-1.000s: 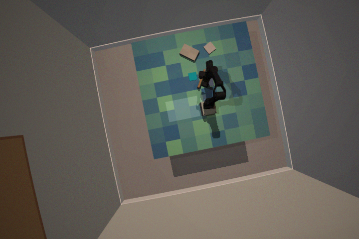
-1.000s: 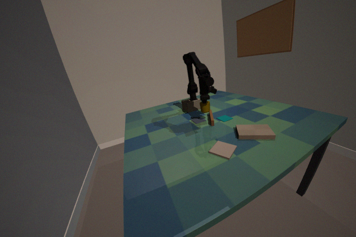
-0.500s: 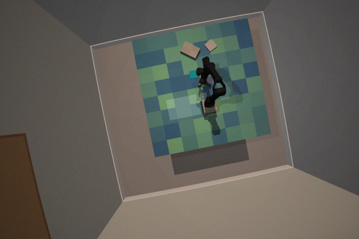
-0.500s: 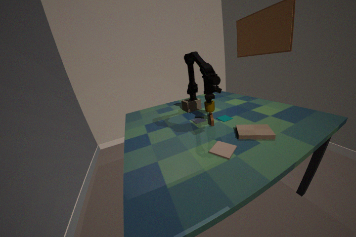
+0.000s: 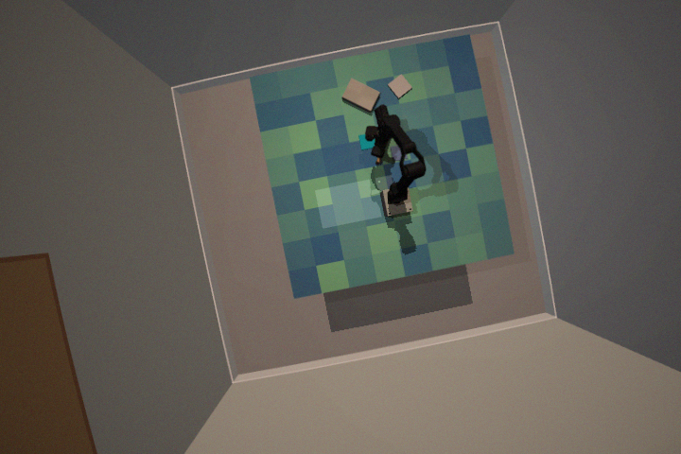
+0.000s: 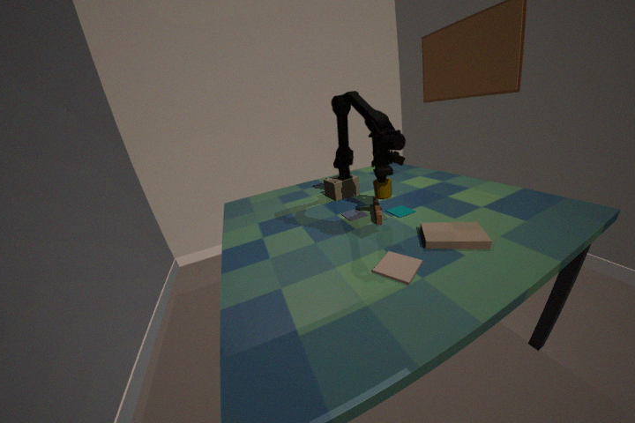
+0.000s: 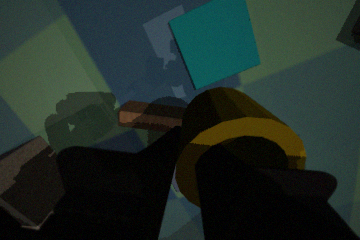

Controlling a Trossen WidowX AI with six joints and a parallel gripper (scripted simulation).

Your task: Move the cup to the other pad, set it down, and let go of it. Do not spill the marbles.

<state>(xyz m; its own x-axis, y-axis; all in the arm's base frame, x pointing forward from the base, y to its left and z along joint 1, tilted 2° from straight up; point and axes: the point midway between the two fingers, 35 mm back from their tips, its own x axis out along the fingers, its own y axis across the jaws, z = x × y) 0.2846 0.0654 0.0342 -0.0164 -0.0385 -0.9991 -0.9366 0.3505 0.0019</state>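
Now: the teal pad 50 mm ahead of my gripper tip, 50 mm to the left of it and 110 mm below it. Also, from my gripper tip: yellow cup 20 mm ahead, 10 mm to the right; then brown upright bar 10 mm ahead, 40 mm to the right, 90 mm below; then greyish-blue pad 20 mm behind, 120 mm to the right, 110 mm below.
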